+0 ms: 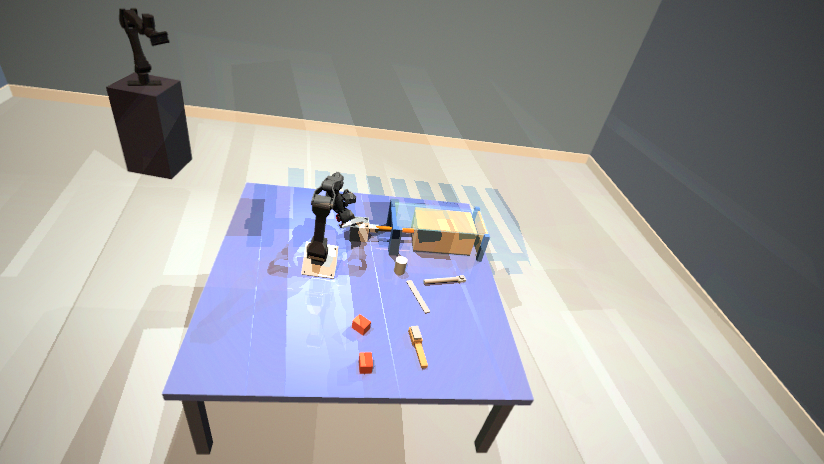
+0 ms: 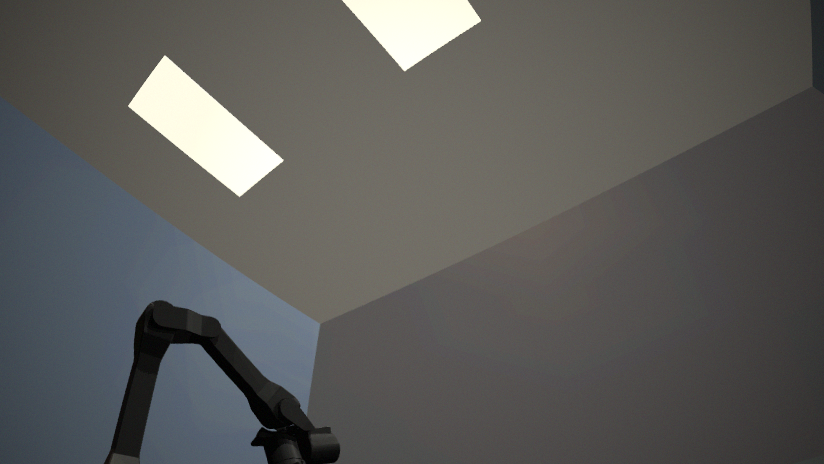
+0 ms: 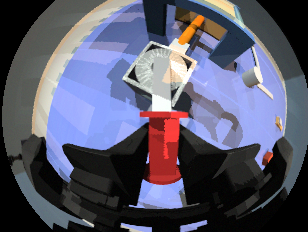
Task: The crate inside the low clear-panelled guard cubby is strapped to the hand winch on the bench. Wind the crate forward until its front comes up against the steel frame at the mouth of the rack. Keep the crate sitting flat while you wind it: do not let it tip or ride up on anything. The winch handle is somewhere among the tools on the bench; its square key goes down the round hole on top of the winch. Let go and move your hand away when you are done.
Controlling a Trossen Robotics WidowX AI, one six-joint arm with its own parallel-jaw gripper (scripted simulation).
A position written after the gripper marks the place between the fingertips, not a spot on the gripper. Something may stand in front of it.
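Visible in image 3: the gripper [image 3: 162, 126]; a grey winch [image 3: 139, 76].
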